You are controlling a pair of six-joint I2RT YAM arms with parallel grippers.
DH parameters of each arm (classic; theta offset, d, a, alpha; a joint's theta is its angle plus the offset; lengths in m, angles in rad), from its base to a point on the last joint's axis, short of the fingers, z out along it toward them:
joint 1: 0 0.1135 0.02 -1.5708
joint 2: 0 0 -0.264 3.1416
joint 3: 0.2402 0 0.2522 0
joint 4: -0.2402 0 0.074 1.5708
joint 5: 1.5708 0 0 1.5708
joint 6: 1.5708 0.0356 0 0
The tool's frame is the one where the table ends.
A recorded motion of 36 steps. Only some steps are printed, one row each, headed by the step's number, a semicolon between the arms.
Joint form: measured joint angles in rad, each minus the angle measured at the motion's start. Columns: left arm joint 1, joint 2, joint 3, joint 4, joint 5, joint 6; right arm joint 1, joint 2, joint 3, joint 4, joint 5, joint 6.
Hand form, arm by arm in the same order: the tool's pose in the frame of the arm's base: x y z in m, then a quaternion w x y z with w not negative. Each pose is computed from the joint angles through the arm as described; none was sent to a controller.
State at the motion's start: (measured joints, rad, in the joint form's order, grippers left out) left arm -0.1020 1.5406 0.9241 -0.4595 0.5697 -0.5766; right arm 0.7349 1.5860 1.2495 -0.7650 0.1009 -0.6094
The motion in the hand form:
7: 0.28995 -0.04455 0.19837 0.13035 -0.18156 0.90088 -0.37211; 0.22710 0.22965 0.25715 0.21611 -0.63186 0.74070 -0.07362
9: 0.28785 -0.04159 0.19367 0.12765 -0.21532 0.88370 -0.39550; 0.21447 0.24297 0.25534 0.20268 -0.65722 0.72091 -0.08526
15: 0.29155 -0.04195 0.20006 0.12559 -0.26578 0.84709 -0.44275; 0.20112 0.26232 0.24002 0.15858 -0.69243 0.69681 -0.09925
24: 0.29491 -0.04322 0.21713 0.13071 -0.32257 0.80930 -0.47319; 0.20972 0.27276 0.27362 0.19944 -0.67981 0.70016 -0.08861
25: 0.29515 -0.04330 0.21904 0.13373 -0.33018 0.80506 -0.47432; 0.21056 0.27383 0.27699 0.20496 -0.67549 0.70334 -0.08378
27: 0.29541 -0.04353 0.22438 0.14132 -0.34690 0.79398 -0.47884; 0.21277 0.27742 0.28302 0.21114 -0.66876 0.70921 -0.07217
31: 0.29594 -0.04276 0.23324 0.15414 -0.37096 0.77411 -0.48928; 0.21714 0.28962 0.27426 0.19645 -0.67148 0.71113 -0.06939
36: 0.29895 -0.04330 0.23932 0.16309 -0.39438 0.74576 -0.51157; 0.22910 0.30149 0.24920 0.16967 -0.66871 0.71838 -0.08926
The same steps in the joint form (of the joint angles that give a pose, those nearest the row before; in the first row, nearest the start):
7: 0.0214 -0.0305 -0.0229 0.0438 0.0630 -0.0847; 0.0767 0.0107 0.0240 -0.0595 0.0870 -0.0320
9: 0.0339 -0.0420 -0.0664 0.1202 0.0935 -0.1782; 0.1366 0.0282 0.0401 -0.0923 0.1179 -0.0408
15: 0.0381 -0.0591 -0.0885 0.2399 0.1423 -0.3674; 0.2079 0.0961 0.0660 -0.1503 0.1438 -0.0481
24: 0.0336 -0.0950 -0.0824 0.3189 0.1308 -0.5680; 0.2048 0.1068 0.1999 -0.1888 0.1373 -0.0374
25: 0.0324 -0.1000 -0.0824 0.3281 0.1209 -0.5901; 0.2041 0.1076 0.2125 -0.1892 0.1312 -0.0275
27: 0.0297 -0.1141 -0.0824 0.3506 0.0996 -0.6428; 0.2033 0.1187 0.2472 -0.1991 0.1137 -0.0080
31: 0.0298 -0.1358 -0.0824 0.3903 0.0714 -0.7229; 0.2128 0.1778 0.2869 -0.2110 0.1068 0.0049
36: 0.0271 -0.1427 -0.0916 0.4761 0.0542 -0.8290; 0.2083 0.2689 0.3090 -0.2029 0.1373 0.0164

